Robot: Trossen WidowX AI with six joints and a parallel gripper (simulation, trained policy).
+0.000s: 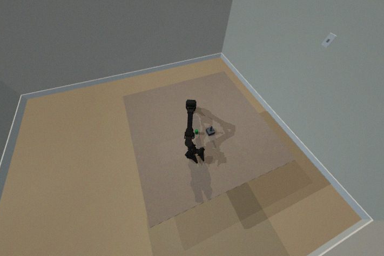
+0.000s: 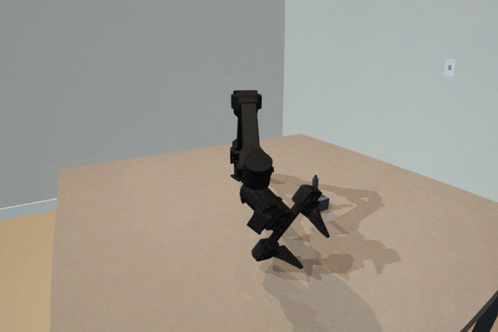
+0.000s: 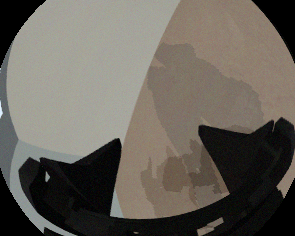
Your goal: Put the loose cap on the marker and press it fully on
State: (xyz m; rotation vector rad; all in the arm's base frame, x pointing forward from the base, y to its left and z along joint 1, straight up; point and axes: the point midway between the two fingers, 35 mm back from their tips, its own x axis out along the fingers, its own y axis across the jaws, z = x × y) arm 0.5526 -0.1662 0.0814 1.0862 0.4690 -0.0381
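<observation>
My gripper tip is 300 mm past the green marker cap, 90 mm to the right of it and 40 mm above it. Also, from my gripper tip: grey holder block 260 mm behind, 220 mm to the left, 50 mm below.
</observation>
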